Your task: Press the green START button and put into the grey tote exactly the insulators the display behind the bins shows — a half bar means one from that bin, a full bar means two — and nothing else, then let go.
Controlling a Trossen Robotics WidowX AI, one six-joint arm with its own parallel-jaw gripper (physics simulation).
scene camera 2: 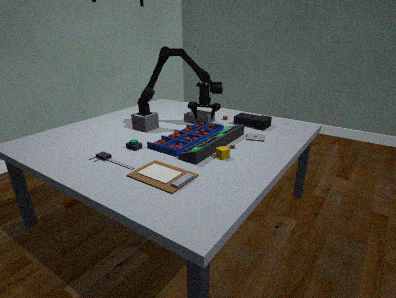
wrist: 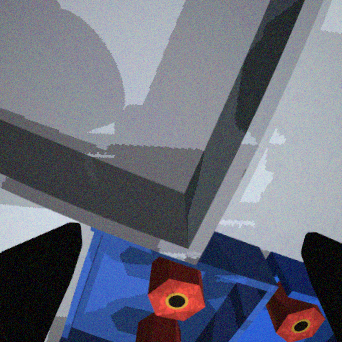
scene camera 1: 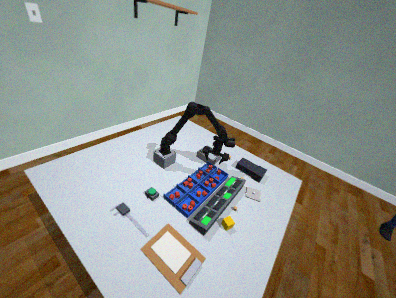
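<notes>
My gripper (scene camera 1: 216, 158) (scene camera 2: 204, 117) (wrist: 194, 240) is open and empty, pointing down low over the far end of the blue bins (scene camera 1: 167, 196) (scene camera 2: 162, 150), beside the grey tote (scene camera 1: 201, 153) (scene camera 2: 191, 118) (wrist: 100, 185). The part of the tote's floor in the wrist view holds no insulator. Red hexagonal insulators lie in the bins; in the wrist view one insulator (wrist: 175, 287) stands between the fingers' lines, with another (wrist: 158, 328) just below it. The display (scene camera 1: 201, 228) (scene camera 2: 192, 157) shows three green bars; their lengths are hard to tell. The green button (scene camera 1: 152, 191) (scene camera 2: 133, 141) is left of the bins.
A black box (scene camera 1: 251, 169) (scene camera 2: 252, 121) lies right of the tote. A yellow cube (scene camera 1: 228, 223) (scene camera 2: 223, 153) and a pale plate (scene camera 1: 253, 194) (scene camera 2: 255, 137) lie beyond the display. A clipboard (scene camera 1: 150, 246) (scene camera 2: 134, 175) and a caliper (scene camera 1: 122, 209) (scene camera 2: 103, 156) lie nearer the front.
</notes>
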